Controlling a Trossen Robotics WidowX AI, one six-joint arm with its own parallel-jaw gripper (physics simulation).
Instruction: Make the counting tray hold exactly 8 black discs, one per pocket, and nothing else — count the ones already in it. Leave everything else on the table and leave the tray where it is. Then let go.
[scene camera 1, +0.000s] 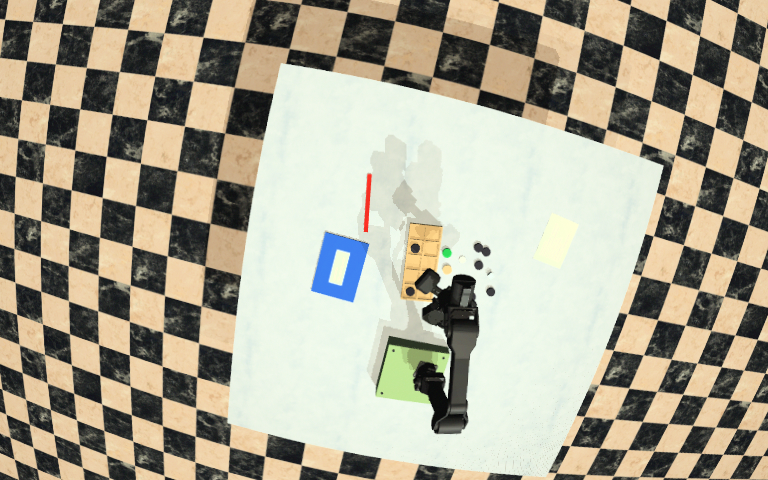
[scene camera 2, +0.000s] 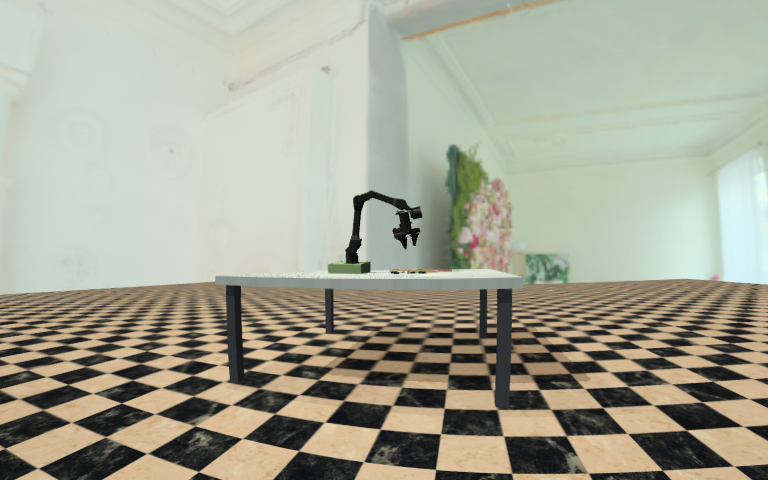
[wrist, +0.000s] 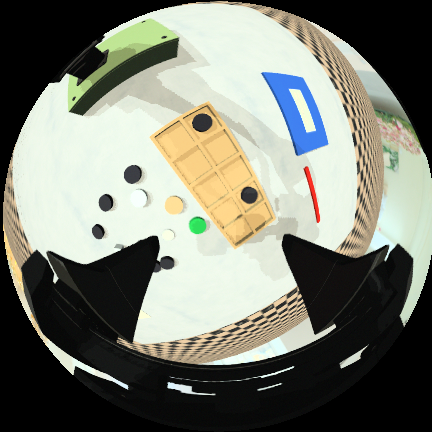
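The tan counting tray (scene camera 1: 412, 262) (wrist: 192, 164) has two columns of pockets. One black disc (scene camera 1: 410, 291) (wrist: 202, 122) lies in its end pocket nearest the arm's base. Another black disc (scene camera 1: 415, 247) (wrist: 249, 195) lies in the same column, second from the far end. Several loose black discs lie beside the tray, including one disc (wrist: 132, 174), a second disc (scene camera 1: 490, 291) (wrist: 105, 202), a third disc (scene camera 1: 478, 264) (wrist: 98, 231) and a touching or nearly touching pair (scene camera 1: 481, 249) (wrist: 167, 262). My gripper (scene camera 1: 432, 297) (scene camera 2: 410, 246) (wrist: 221, 241) is open and empty, high above the table near the tray.
A green disc (scene camera 1: 446, 252) (wrist: 197, 225), a tan disc (scene camera 1: 446, 268) (wrist: 174, 205), a white disc (wrist: 139, 198) and a small cream disc (scene camera 1: 462, 259) (wrist: 168, 234) lie beside the tray. A blue frame (scene camera 1: 321, 271) (wrist: 286, 107), a red stick (scene camera 1: 367, 202) (wrist: 312, 195) and a pale-yellow rectangle (scene camera 1: 556, 240) lie farther out.
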